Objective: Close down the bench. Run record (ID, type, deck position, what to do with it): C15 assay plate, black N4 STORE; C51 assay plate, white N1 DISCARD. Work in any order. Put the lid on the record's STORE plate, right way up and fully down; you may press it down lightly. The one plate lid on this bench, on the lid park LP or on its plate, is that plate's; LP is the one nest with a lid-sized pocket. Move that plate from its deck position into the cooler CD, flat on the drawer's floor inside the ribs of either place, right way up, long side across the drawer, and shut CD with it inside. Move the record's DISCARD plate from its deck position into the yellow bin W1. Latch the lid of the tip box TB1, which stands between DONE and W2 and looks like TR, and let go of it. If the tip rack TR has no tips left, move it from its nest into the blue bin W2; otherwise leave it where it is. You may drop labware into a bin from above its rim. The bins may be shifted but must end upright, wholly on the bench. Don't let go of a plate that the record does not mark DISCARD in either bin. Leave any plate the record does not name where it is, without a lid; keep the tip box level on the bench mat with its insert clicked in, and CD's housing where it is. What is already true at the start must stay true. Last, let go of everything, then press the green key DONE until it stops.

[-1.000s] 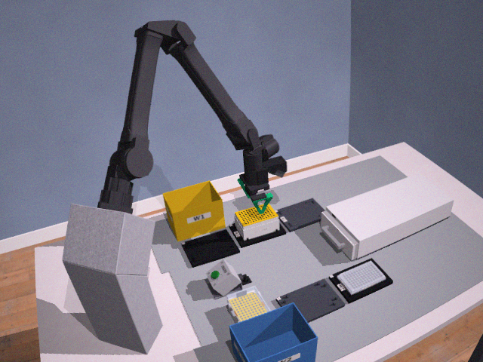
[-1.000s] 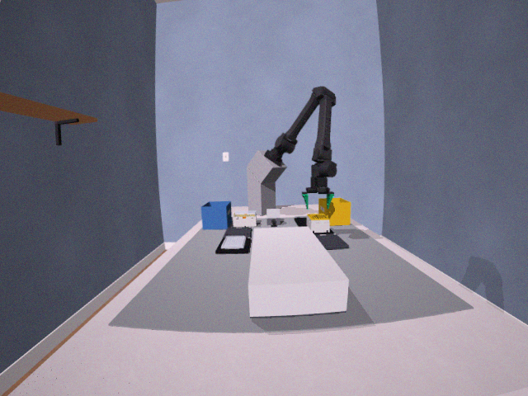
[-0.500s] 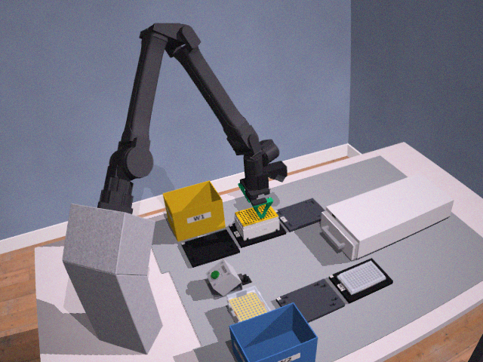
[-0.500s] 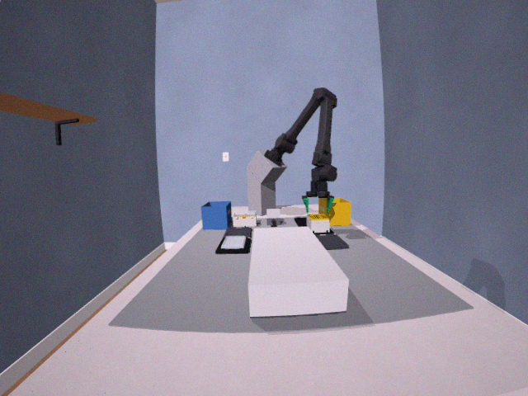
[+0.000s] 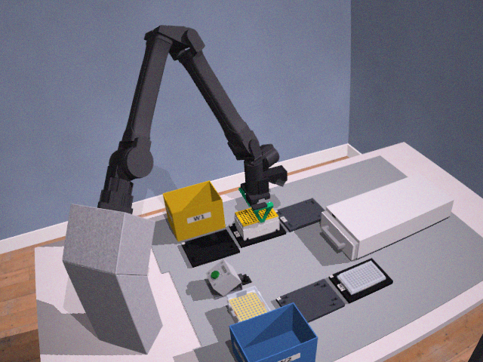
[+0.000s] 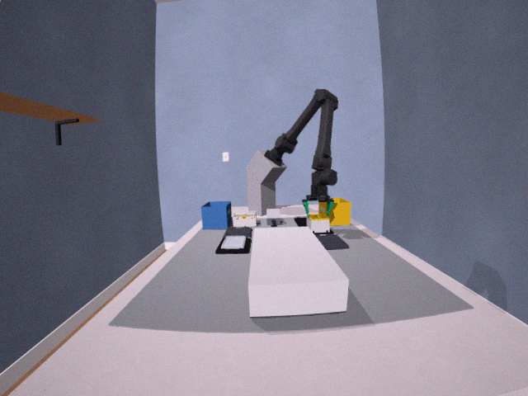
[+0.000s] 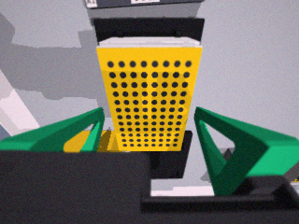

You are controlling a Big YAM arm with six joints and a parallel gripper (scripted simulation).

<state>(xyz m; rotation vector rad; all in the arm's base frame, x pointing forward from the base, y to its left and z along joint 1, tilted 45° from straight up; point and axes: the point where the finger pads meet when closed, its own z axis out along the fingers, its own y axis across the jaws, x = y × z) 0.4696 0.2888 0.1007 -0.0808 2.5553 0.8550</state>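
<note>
My hand is 1 cm past the tip rack TR, 1 cm to the left of it and 3 cm above it. Also, from my hand: yellow bin W1: 21 cm behind, 9 cm to the left, 4 cm below; N1 label: 10 cm ahead, 2 cm to the left, 7 cm below; white assay plate: 21 cm behind, 9 cm to the left, 7 cm below.
</note>
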